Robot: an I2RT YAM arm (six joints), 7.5 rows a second.
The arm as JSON. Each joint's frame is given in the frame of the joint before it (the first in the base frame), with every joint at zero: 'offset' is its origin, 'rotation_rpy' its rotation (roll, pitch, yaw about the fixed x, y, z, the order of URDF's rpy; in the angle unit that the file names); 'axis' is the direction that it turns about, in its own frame. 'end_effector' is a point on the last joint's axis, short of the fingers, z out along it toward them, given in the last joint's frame.
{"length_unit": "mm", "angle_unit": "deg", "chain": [
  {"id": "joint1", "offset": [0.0, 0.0, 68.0], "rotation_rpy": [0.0, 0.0, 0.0], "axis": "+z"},
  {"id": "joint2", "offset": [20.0, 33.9, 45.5], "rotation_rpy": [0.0, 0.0, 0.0], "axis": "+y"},
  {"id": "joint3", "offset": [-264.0, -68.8, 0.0], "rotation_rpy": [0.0, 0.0, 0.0], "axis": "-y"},
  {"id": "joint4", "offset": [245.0, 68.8, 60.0], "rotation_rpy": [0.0, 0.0, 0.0], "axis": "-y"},
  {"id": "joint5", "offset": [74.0, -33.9, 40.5], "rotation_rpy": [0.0, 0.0, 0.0], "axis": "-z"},
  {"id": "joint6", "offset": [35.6, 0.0, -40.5], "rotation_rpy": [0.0, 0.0, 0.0], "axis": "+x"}
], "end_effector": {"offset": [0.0, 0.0, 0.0], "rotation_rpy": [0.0, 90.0, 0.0]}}
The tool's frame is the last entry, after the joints.
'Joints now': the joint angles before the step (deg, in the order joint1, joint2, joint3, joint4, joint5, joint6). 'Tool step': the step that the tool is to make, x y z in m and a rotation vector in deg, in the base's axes. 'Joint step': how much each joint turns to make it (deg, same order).
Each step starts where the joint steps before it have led.
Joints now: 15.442 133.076 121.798 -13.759 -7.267 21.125
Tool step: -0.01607 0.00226 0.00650 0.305 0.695 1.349
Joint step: 0.633 -4.154 -5.314 0.591 -0.853 0.131
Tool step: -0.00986 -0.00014 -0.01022 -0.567 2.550 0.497
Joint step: 0.263 -1.987 -4.586 -0.002 -0.284 0.044
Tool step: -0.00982 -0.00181 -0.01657 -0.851 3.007 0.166
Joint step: 0.109 -1.640 -5.248 0.483 -0.065 0.000
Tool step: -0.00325 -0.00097 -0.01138 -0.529 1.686 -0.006
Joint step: 0.000 -0.176 -2.230 0.284 0.021 -0.022
